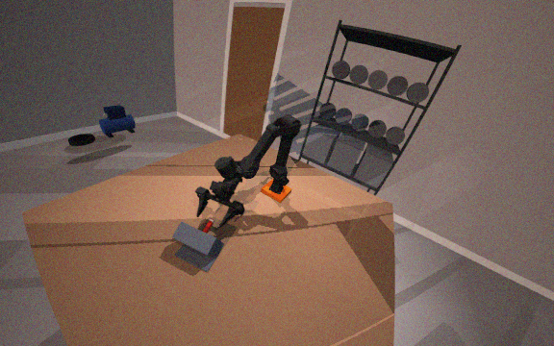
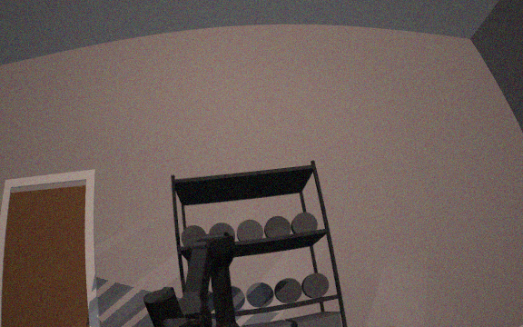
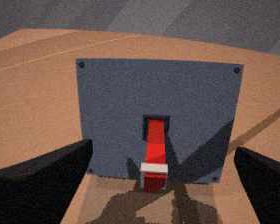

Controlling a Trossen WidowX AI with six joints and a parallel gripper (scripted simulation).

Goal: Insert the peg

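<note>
The red peg is 1 cm to the left of my gripper tip and 1 cm below it. Round my gripper tip: dark grey sloped panel: 6 cm ahead, 3 cm below, 1 cm to the left.
</note>
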